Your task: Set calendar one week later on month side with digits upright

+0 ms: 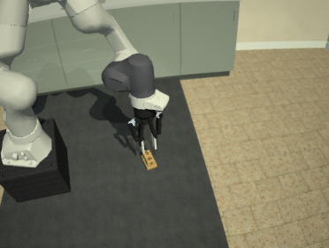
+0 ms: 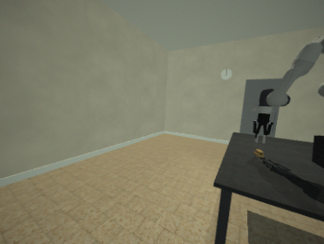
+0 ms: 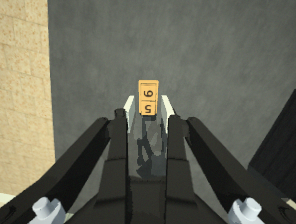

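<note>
Now: the orange calendar cube 11 cm below my hand. The rest, counted from my hand: orange calendar tray (2 cm to the left, 13 cm below).
</note>
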